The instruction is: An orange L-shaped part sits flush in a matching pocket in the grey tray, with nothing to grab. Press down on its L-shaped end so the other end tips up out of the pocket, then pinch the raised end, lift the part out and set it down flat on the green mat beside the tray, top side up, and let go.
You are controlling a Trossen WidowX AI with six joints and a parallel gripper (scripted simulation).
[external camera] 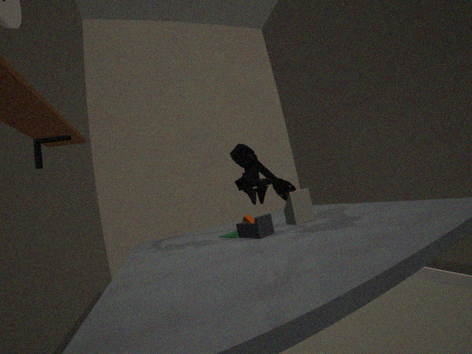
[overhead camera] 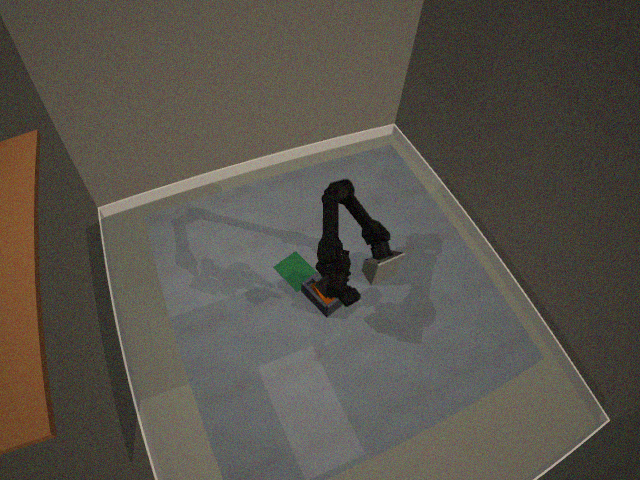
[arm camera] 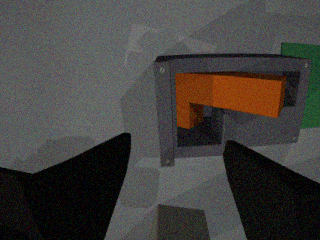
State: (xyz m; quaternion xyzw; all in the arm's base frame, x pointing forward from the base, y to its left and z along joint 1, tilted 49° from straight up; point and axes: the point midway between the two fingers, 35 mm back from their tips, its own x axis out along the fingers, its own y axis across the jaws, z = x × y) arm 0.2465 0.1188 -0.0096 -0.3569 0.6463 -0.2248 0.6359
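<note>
Right now my gripper tip is 1 cm short of the orange L-shaped part, 4 cm to the left of it and 10 cm above it. From my gripper tip the other things lie so: green mat: 6 cm ahead, 21 cm to the right, 16 cm below.
</note>
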